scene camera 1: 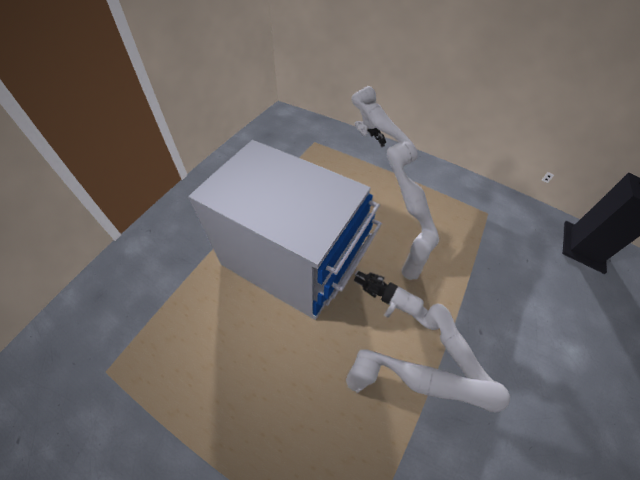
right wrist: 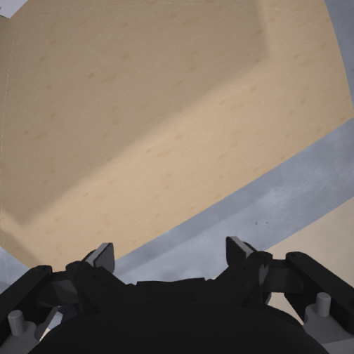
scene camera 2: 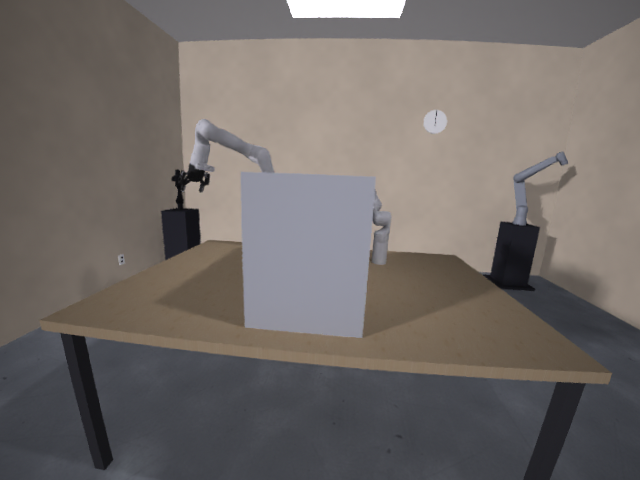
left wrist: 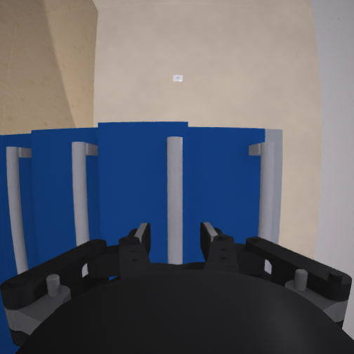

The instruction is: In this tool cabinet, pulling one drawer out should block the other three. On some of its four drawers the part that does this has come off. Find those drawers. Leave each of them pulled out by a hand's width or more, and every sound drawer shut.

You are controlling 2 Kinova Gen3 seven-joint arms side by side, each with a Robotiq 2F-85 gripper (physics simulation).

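The grey cabinet (scene camera 1: 279, 201) (scene camera 2: 307, 253) stands on the table, its back towards scene camera 2. In the left wrist view its blue drawers lie sideways: the top drawer (left wrist: 225, 200) at the right, the second drawer (left wrist: 135, 180), the third drawer (left wrist: 55, 200) and part of the bottom drawer (left wrist: 27, 210) at the left. The second drawer stands slightly prouder than its neighbours. My left gripper (scene camera 1: 359, 279) (left wrist: 175, 233) is open, its fingers apart on both sides of the second drawer's bar handle (left wrist: 175, 190). My right gripper (scene camera 1: 381, 140) (right wrist: 170, 252) is open and empty, beyond the cabinet's upper side.
The wooden table (scene camera 1: 289, 392) (scene camera 2: 439, 335) carries both arms' bases in front of the cabinet. My right arm (scene camera 1: 413, 198) reaches up beside the cabinet's front. A black pedestal (scene camera 1: 604, 227) stands off the table. Another pedestal (scene camera 2: 516, 253) carries a grey arm (scene camera 2: 520, 193).
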